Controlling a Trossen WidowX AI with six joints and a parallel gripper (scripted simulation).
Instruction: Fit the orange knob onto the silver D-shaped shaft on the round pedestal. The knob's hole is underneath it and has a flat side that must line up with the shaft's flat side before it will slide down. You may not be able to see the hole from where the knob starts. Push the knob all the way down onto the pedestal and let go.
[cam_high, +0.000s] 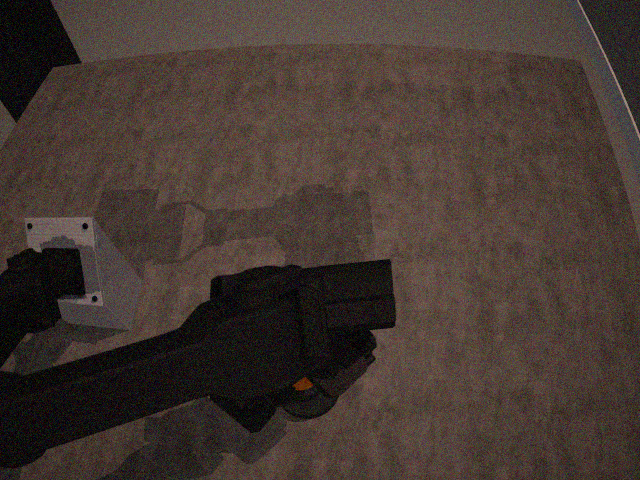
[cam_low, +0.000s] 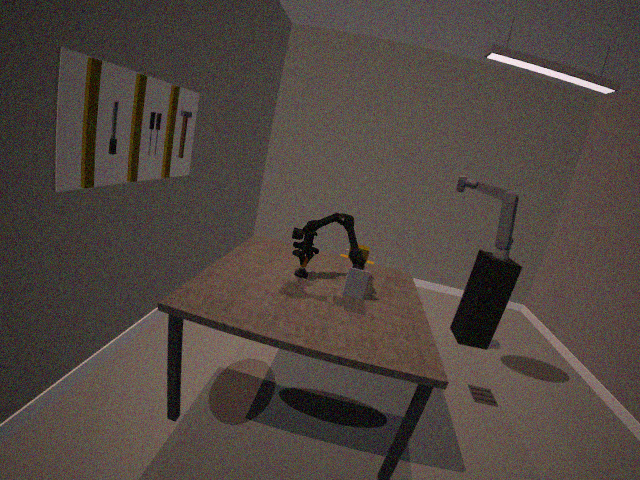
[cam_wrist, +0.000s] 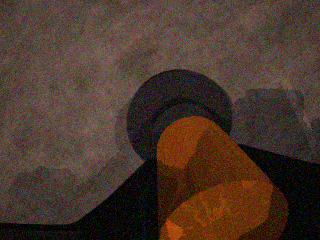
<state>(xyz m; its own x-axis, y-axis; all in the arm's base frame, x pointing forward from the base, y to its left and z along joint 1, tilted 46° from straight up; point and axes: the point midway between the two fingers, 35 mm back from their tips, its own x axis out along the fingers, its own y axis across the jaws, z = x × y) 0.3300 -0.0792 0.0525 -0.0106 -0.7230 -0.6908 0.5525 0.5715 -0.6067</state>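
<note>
Now: the orange knob 3 cm above my gripper tip. Round my gripper tip: D-shaft pedestal (4 cm below).
</note>
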